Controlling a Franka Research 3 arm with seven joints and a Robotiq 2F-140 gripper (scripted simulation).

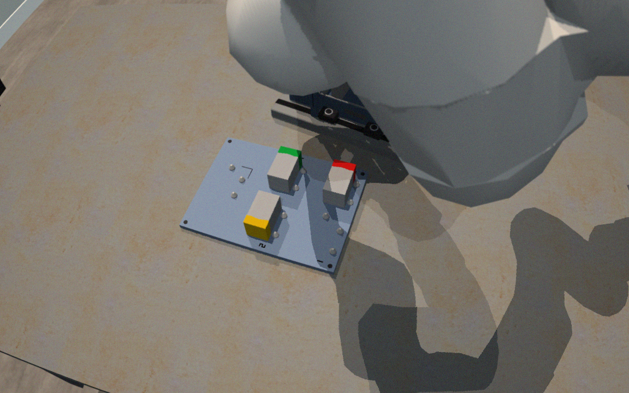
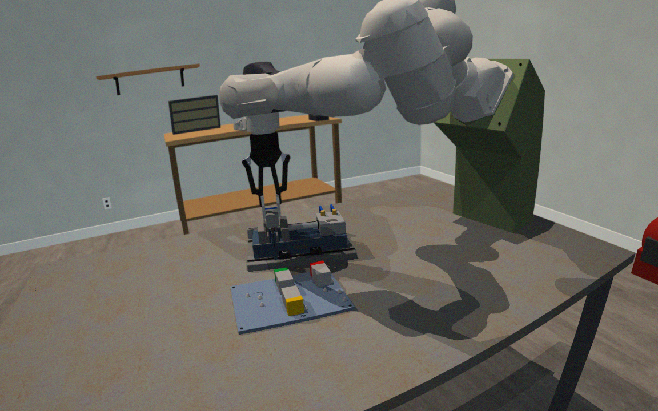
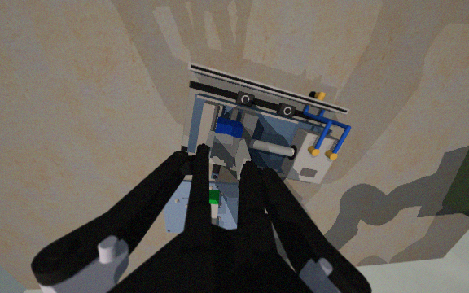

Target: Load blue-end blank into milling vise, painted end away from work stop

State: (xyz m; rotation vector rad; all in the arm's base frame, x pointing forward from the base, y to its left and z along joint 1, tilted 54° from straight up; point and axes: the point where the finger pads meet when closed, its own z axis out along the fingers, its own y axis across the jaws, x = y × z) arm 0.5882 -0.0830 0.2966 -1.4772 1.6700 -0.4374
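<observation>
Now: the fixed jaw 70 mm below my hand, 30 mm ahead of it and 10 mm to the left of it. Also, from my hand: blue-ended blank: 40 mm below; then grey rod: 80 mm behind, 70 mm below; then work stop: 60 mm below, 50 mm to the left.
</observation>
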